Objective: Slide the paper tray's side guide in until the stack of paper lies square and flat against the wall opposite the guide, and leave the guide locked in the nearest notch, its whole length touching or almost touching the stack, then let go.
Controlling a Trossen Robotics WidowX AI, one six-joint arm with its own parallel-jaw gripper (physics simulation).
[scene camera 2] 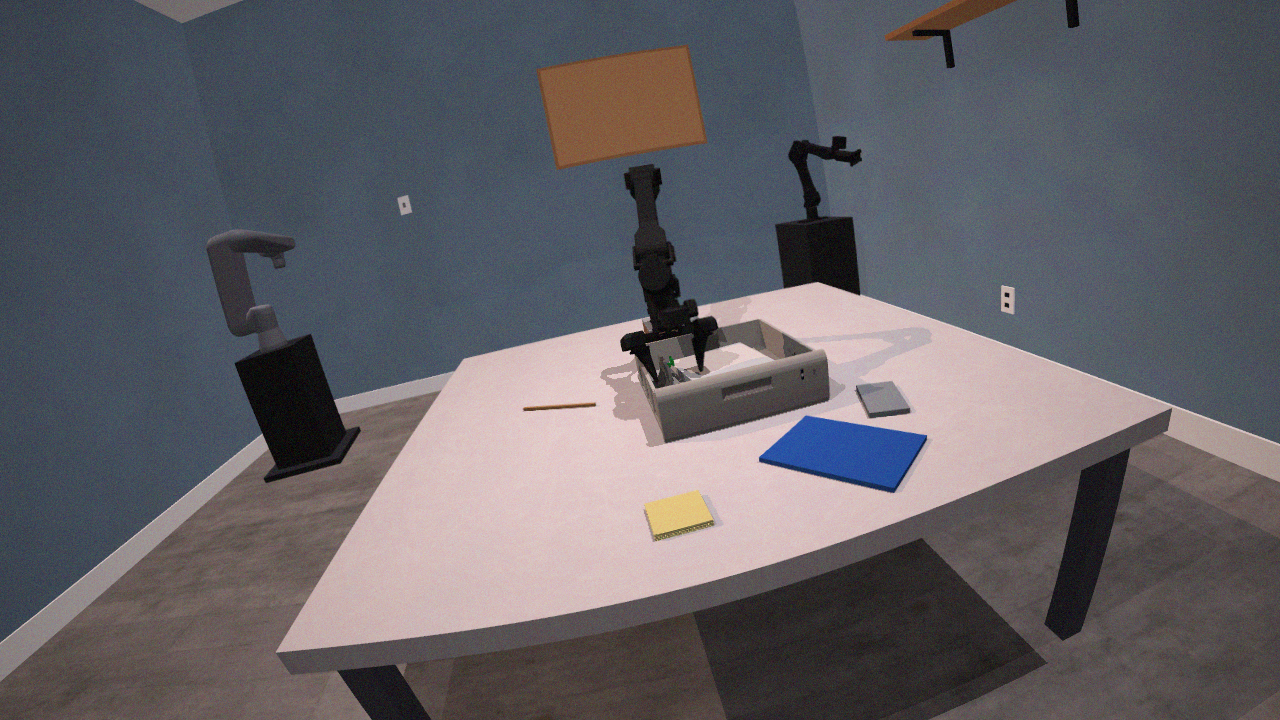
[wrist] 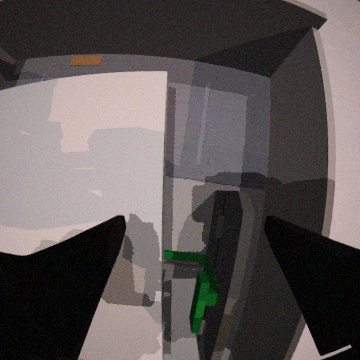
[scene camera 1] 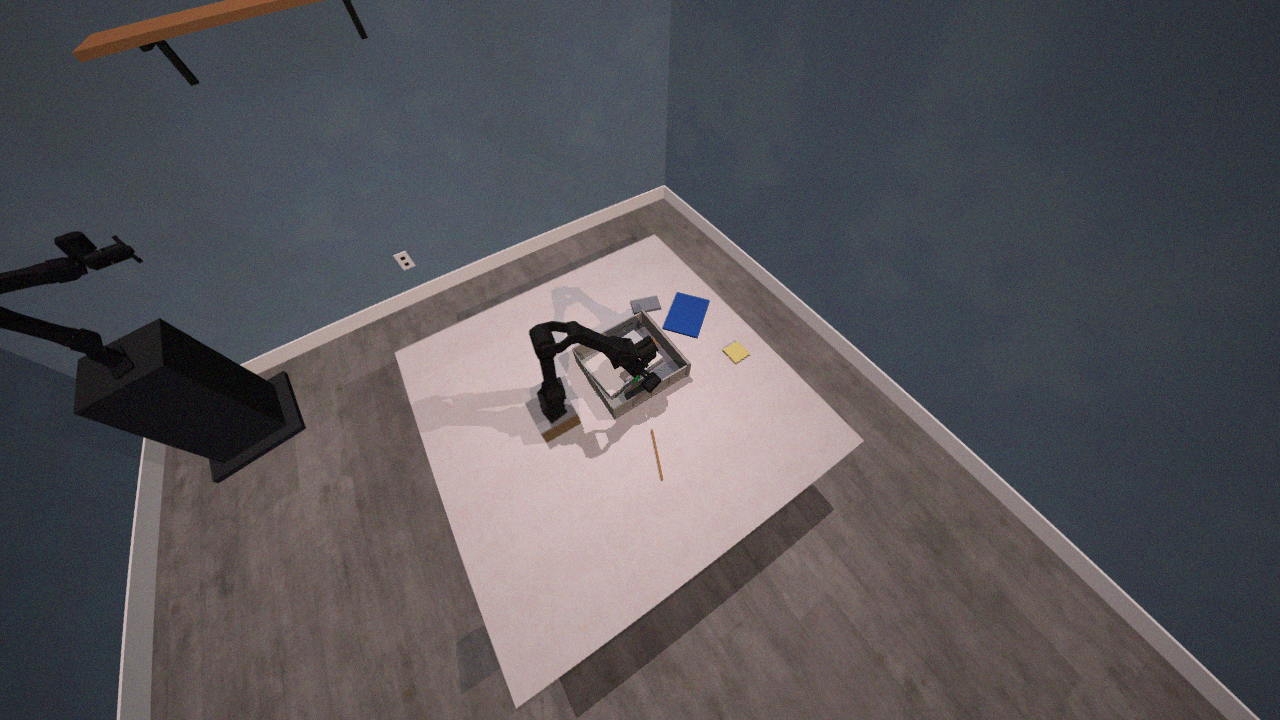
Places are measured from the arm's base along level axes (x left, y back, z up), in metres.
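Pixels of known places: gripper, between the fingertips: [scene camera 2: 679, 376] [wrist: 196, 223] [scene camera 1: 644, 375]; arm's base, origin of its link: [scene camera 1: 554, 411].
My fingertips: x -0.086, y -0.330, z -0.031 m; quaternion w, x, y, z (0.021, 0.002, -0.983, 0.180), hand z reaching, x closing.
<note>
For each thing: its top centre in the pictures, then the offset to it from my fingertips.
- grey paper tray, centre of its top: [wrist: 9, 220] [scene camera 2: 717, 345] [scene camera 1: 629, 354] dx +0.085, dy -0.006, dz +0.043 m
- white paper stack, centre of its top: [wrist: 48, 231] [scene camera 2: 728, 366] [scene camera 1: 622, 360] dx +0.109, dy +0.013, dz -0.012 m
- dark side guide, centre of its top: [wrist: 213, 310] [scene camera 2: 667, 358] [scene camera 1: 637, 379] dx -0.006, dy +0.038, dz +0.029 m
- blue book, centre of its top: [scene camera 2: 844, 446] [scene camera 1: 686, 313] dx +0.127, dy -0.352, dz -0.044 m
- grey box, centre of its top: [scene camera 2: 881, 396] [scene camera 1: 645, 304] dx +0.282, dy -0.256, dz -0.042 m
- yellow pad, centre of its top: [scene camera 2: 677, 510] [scene camera 1: 736, 351] dx -0.141, dy -0.360, dz -0.041 m
- pencil, centre of its top: [scene camera 2: 557, 405] [scene camera 1: 656, 453] dx -0.235, dy +0.151, dz -0.045 m
The grey paper tray [scene camera 1: 673, 380] [scene camera 2: 746, 404] [wrist: 300, 125] stands on the table. The white paper stack [scene camera 1: 597, 368] [scene camera 2: 739, 356] [wrist: 110, 100] lies in it; its edge toward the guide looks straight in the wrist view. The wall opposite the guide is mostly out of the wrist view, so contact there cannot be told. The dark side guide [wrist: 225, 240], with its green latch [scene camera 2: 671, 361] [wrist: 201, 300], stands apart from the stack, a gap between them. My gripper [scene camera 1: 637, 379] [scene camera 2: 679, 376] [wrist: 196, 223] is open and low over the tray, one finger above the paper, the other toward the guide-side wall.
A blue book [scene camera 1: 686, 314] [scene camera 2: 844, 452] and a grey box [scene camera 1: 645, 304] [scene camera 2: 882, 399] lie beyond the tray's front wall. A yellow pad [scene camera 1: 735, 351] [scene camera 2: 679, 514] lies farther off. A pencil [scene camera 1: 657, 454] [scene camera 2: 559, 406] lies beyond the guide-side wall.
</note>
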